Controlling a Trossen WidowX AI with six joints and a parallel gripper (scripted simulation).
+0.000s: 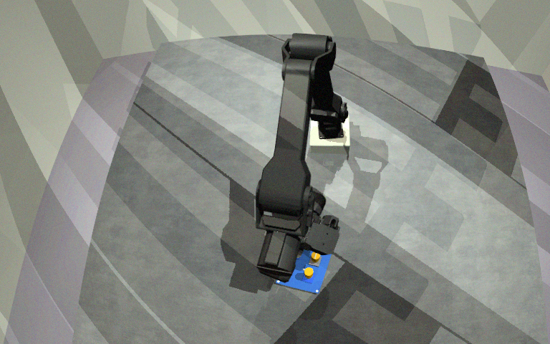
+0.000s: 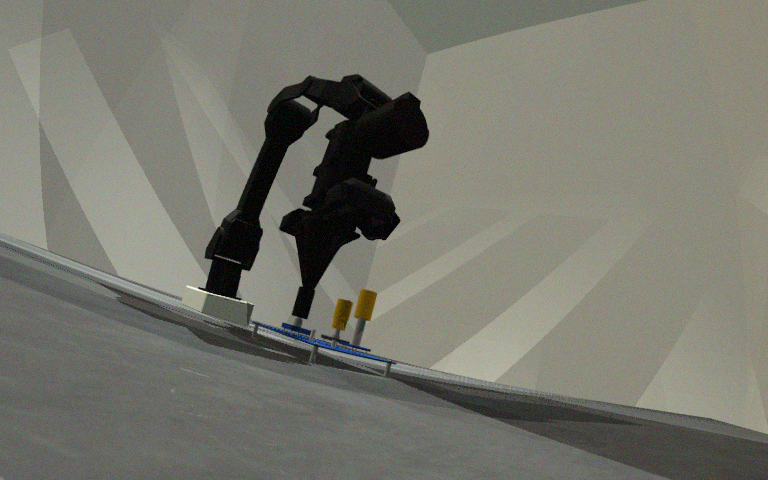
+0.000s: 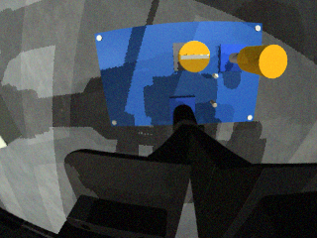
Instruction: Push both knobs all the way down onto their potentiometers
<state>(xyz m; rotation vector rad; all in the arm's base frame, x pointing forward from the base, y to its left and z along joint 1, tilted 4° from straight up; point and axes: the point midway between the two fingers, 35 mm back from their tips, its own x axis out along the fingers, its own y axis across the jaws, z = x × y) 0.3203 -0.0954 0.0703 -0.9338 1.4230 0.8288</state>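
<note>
My gripper tip is 20 mm short of the yellow knob, 40 mm to the right of it and 10 mm above it. Also, from my gripper tip: black knob: 10 mm below.
</note>
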